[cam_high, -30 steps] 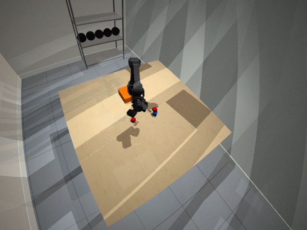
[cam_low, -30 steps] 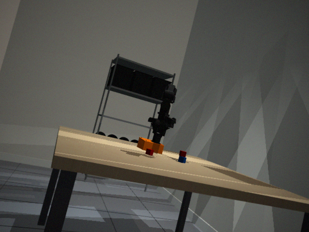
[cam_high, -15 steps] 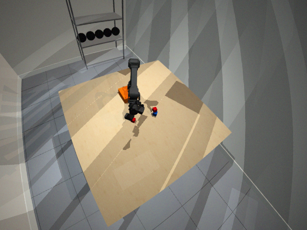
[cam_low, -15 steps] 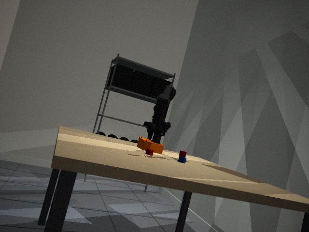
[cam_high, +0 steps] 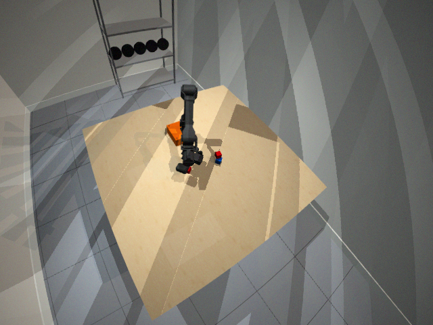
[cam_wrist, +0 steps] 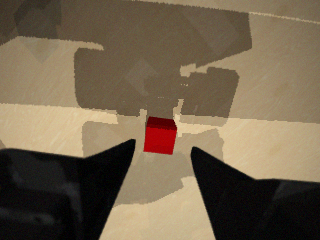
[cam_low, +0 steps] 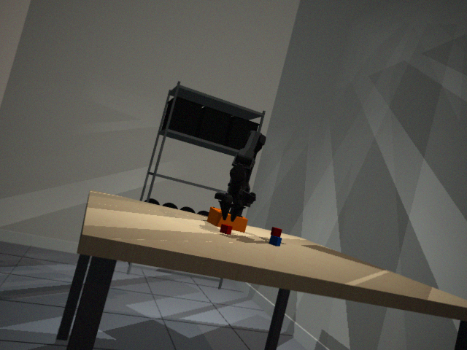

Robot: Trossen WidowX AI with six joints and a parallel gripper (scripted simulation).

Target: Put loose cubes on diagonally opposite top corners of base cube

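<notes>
Right now my gripper tip is 210 mm to the right of the blue cube and 30 mm above it.
</notes>
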